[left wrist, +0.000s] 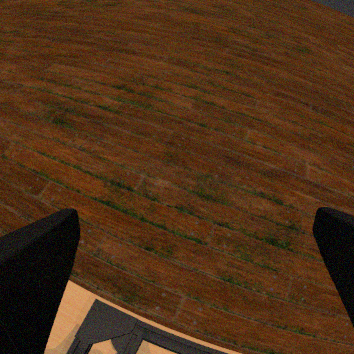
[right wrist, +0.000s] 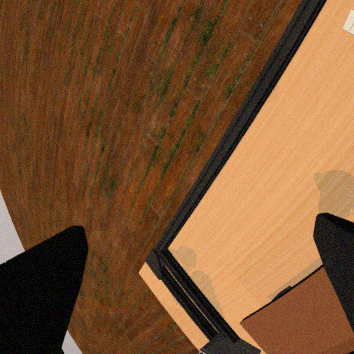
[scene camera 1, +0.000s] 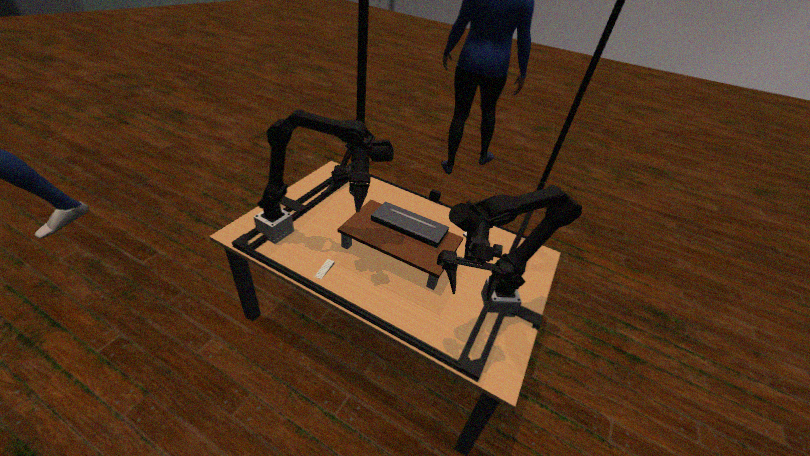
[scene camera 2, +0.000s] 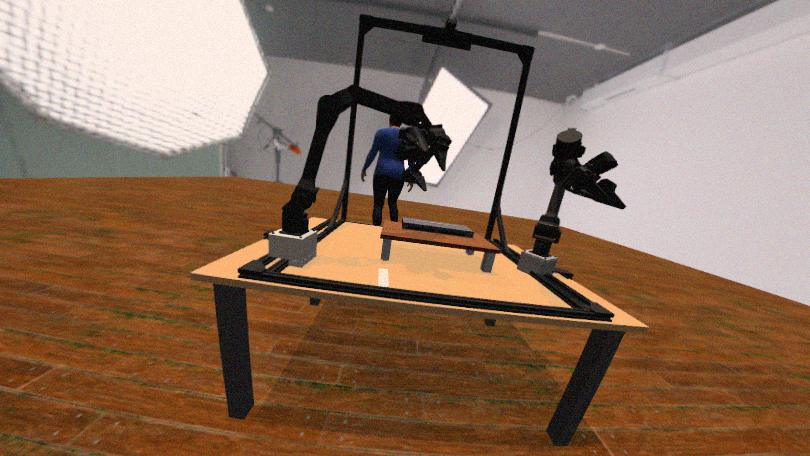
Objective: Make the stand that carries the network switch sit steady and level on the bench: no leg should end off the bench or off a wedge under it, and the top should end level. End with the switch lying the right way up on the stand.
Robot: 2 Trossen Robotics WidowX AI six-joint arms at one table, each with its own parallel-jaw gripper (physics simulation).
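Places are measured from the left arm's base along level axes (x ahead, y left, z up), in metres.
Pixels of known places: left gripper, between the fingertips: [left wrist: 201, 222] [scene camera 1: 471, 297] [scene camera 2: 617, 205]; right gripper, between the fingertips: [right wrist: 202, 233] [scene camera 1: 358, 210] [scene camera 2: 434, 181]; left arm's base, origin of its link: [scene camera 1: 503, 289] [scene camera 2: 539, 254]; right arm's base, origin of its link: [scene camera 1: 272, 215] [scene camera 2: 294, 232].
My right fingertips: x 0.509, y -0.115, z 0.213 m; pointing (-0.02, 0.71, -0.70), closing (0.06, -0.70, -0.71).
Observation:
For each thing: its top centre in the pictures, then the offset to it from my right fingertips. "pt": a spot on its surface instead. Level surfaces: height alone.
- grey switch, centre of its top: [scene camera 1: 410, 220] [scene camera 2: 436, 224] dx -0.193, dy -0.172, dz -0.168 m
- whitish wedge, centre of its top: [scene camera 2: 383, 275] [scene camera 1: 324, 267] dx +0.116, dy -0.011, dz -0.283 m
- white sliver, a spot on its surface: [scene camera 1: 465, 234] pt dx -0.452, dy -0.249, dz -0.286 m
- bench, height of its surface: dz -0.295 m
The stand [scene camera 1: 391, 242] [scene camera 2: 396, 233] [right wrist: 300, 320] has a brown top and grey legs. Whether the top is level, and how every foot rests, I cannot tell. The grey switch [scene camera 1: 416, 227] [scene camera 2: 436, 227] lies flat on it, a pale line along its upper face. A whitish wedge [scene camera 1: 324, 268] [scene camera 2: 383, 276] [right wrist: 350, 21] lies on the bench in front of the stand. A white sliver [scene camera 1: 465, 234] shows beside the left arm, mostly hidden. My right gripper [scene camera 1: 358, 208] [scene camera 2: 433, 179] [right wrist: 202, 233] is open and empty above the stand's left end. My left gripper [scene camera 2: 622, 205] [left wrist: 201, 222] is open and empty, right of the stand.
The bench [scene camera 1: 294, 249] [scene camera 2: 340, 249] carries a black rail [scene camera 1: 362, 312] [scene camera 2: 419, 298] along its front edge and more rails at both sides. Black frame posts [scene camera 1: 361, 67] [scene camera 2: 512, 135] rise at the back. A person [scene camera 1: 487, 50] [scene camera 2: 388, 152] stands behind the bench.

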